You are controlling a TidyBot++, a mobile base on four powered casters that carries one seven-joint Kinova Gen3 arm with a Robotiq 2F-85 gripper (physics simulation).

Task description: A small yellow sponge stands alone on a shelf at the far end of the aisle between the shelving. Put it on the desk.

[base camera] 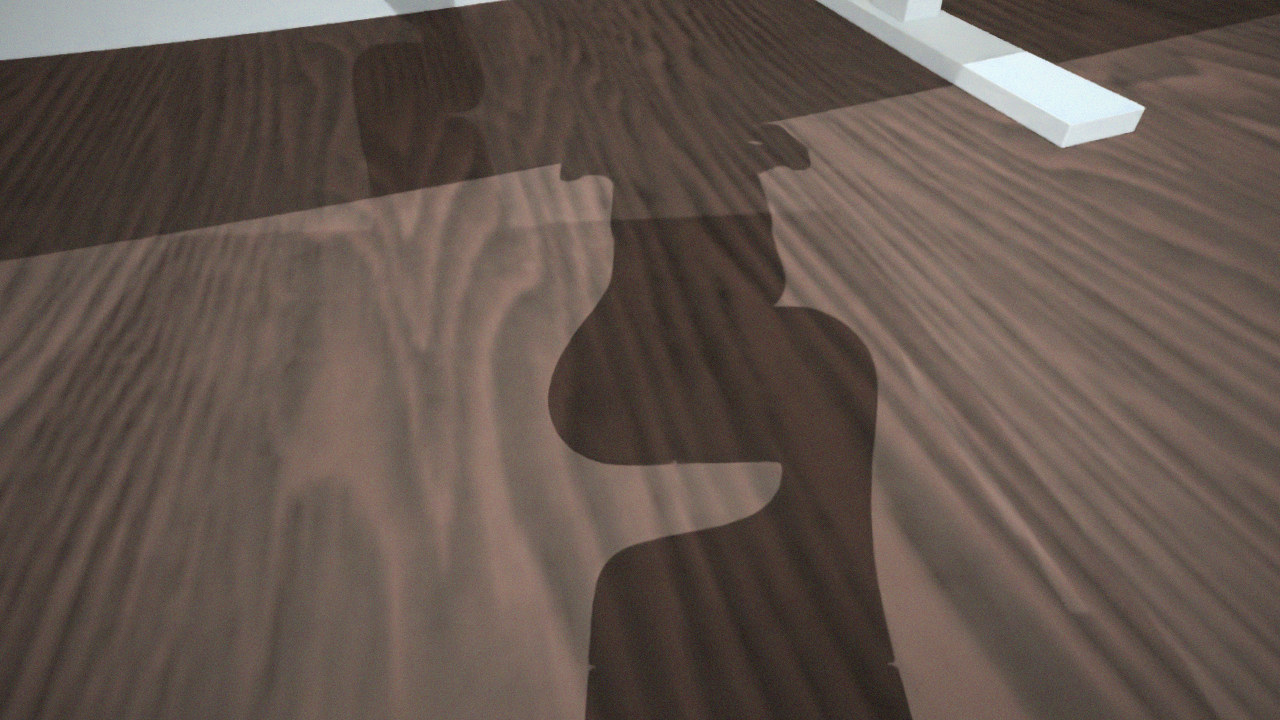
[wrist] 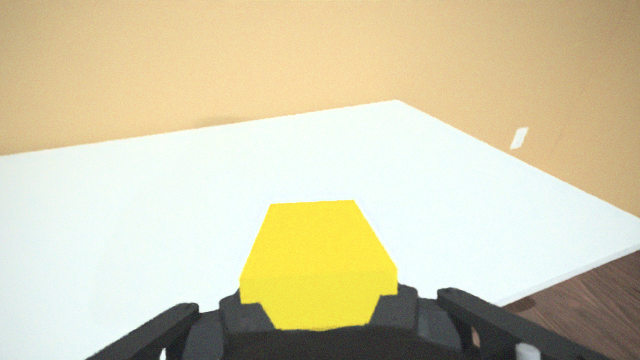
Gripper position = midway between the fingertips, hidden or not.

Note:
In view: the gripper (wrist: 317, 286), a yellow sponge (wrist: 319, 265) and a white desk (base camera: 1067, 110).
The white desk also shows in the wrist view (wrist: 108, 235). The base camera view does not show the yellow sponge: it is out of frame.

